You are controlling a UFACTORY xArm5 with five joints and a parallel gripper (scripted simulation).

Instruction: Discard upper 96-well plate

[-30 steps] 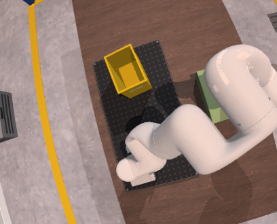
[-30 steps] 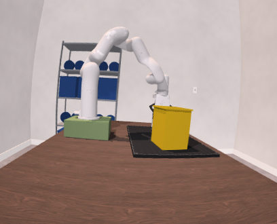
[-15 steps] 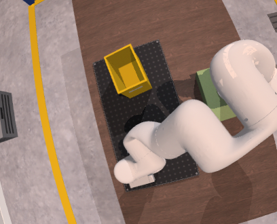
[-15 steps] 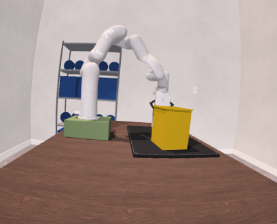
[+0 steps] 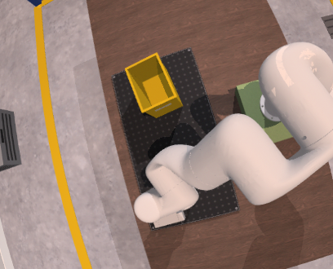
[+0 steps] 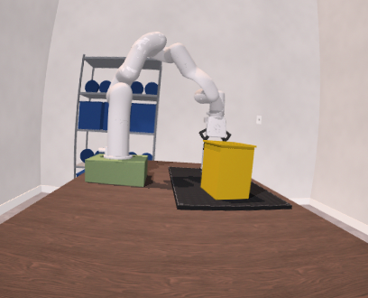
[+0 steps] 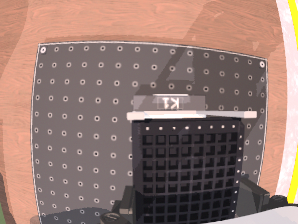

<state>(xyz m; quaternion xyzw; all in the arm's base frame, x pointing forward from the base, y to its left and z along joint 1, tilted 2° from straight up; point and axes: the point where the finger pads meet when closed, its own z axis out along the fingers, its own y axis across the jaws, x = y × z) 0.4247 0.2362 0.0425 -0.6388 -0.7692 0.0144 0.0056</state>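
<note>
My gripper is now 11 cm above the white well plate. From my hand the other things lie so: black 96-well plate: 1 cm below; then yellow plastics bin W1: 38 cm to the right, 5 cm below, 1 cm ahead.
</note>
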